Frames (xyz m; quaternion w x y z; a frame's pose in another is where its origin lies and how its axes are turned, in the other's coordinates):
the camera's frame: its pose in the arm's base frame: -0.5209 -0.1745 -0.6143 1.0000 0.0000 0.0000 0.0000
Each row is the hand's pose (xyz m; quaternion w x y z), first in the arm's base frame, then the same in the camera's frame.
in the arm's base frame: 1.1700 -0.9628 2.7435 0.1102 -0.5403 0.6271 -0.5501
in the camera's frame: 1.6909 -0.7883 3.3578 0.1102 -0.5403 0.6271 -0.5501
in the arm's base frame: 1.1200 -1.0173 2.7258 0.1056 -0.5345 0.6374 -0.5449
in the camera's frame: 1.6409 -0.8428 3.3401 0.1056 -0.5345 0.6374 -0.5449
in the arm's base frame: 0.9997 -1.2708 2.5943 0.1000 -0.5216 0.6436 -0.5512
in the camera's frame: 1.5206 -1.0963 3.2086 0.1000 -0.5216 0.6436 -0.5512
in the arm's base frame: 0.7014 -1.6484 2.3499 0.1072 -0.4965 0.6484 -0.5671
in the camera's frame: 1.2223 -1.4739 2.9642 0.1072 -0.4965 0.6484 -0.5671
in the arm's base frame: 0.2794 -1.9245 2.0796 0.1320 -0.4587 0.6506 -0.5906
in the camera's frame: 0.8003 -1.7500 2.6939 0.1320 -0.4587 0.6506 -0.5906
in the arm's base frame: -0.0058 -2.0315 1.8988 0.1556 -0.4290 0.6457 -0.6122
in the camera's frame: 0.5151 -1.8570 2.5131 0.1556 -0.4290 0.6457 -0.6122
